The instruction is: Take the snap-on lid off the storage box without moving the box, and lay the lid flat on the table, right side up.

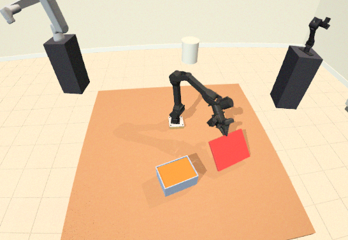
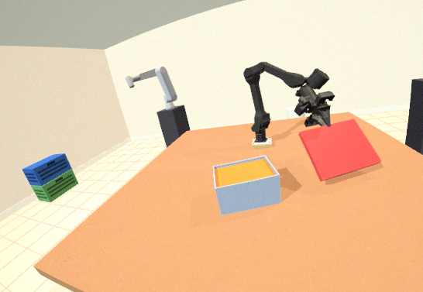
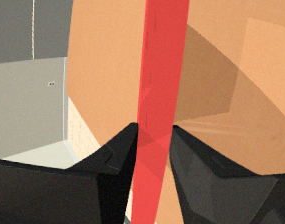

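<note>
Now: the red lid 6 cm ahead of my gripper tip, 5 cm below it and 3 cm to the left of it. Also, from my gripper tip: grey-blue storage box: 28 cm to the right, 22 cm ahead, 10 cm below.
</note>
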